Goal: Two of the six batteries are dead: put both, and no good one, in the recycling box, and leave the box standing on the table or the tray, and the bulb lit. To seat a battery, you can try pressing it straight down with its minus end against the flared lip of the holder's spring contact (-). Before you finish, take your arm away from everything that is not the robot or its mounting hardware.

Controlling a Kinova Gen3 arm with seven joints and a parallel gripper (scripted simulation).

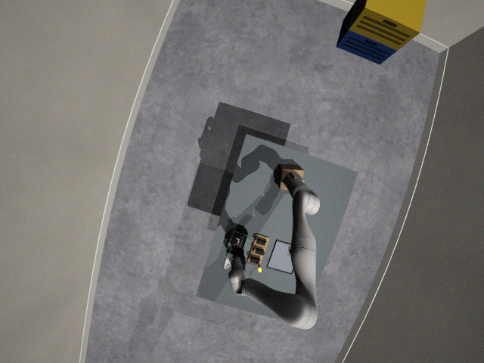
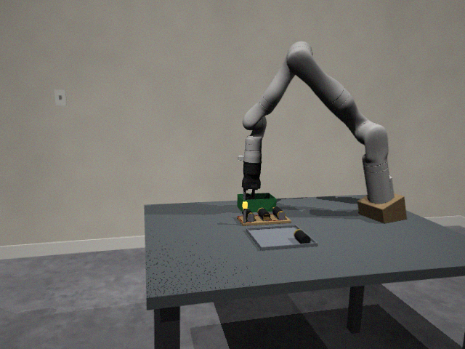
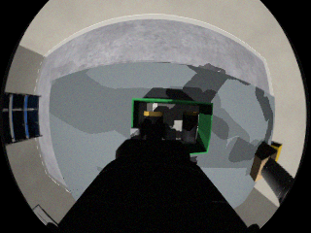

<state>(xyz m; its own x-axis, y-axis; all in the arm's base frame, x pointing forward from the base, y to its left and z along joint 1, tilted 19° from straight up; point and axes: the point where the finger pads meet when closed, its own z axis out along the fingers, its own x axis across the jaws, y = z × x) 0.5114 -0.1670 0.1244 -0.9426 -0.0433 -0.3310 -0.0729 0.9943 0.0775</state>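
Right now my hand is 40 mm past the green recycling box and 40 mm above it. The rest, counted from my hand: grey tray (330 mm to the left, 60 mm below, 40 mm behind).
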